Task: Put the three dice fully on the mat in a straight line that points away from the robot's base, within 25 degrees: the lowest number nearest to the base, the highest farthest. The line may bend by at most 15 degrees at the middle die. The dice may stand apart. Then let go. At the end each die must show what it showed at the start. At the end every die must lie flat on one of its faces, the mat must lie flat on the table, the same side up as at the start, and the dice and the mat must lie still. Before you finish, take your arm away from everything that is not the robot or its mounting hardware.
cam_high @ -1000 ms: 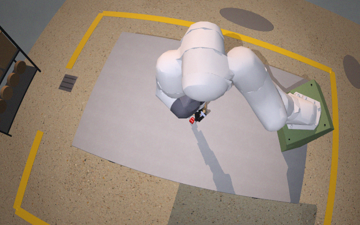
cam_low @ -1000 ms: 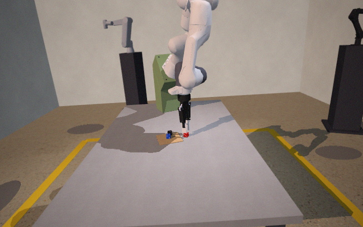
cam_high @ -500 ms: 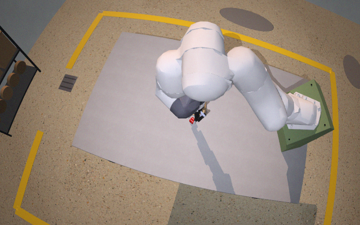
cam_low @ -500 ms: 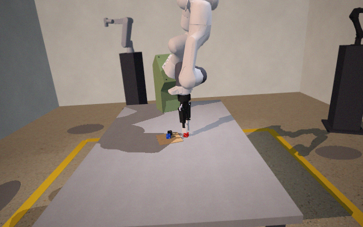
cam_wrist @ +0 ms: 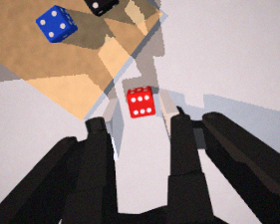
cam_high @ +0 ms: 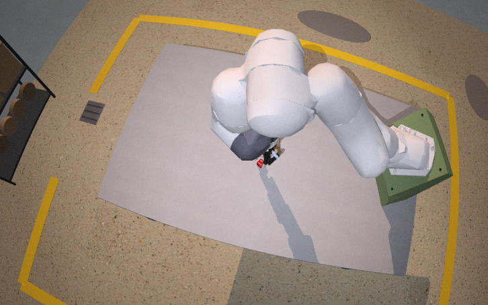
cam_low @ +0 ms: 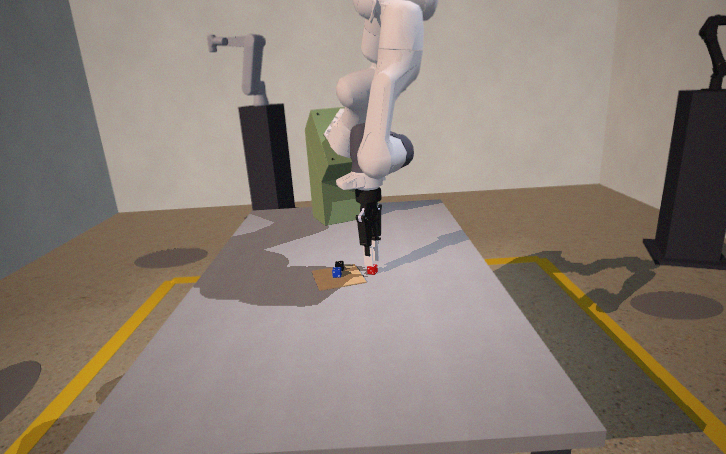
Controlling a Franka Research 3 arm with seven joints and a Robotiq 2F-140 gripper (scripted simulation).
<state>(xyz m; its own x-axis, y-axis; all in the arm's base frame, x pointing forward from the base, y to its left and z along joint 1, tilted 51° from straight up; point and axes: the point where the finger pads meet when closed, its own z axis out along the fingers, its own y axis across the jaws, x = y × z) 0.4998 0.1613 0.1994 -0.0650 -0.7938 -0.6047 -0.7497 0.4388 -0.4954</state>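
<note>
Now: hand 5 cm above the red die. From my hand the other things lie so: tan mat (6 cm ahead, 9 cm to the right, 6 cm below); black die (1 cm ahead, 11 cm to the right, 5 cm below); blue die (6 cm ahead, 9 cm to the right, 5 cm below).
</note>
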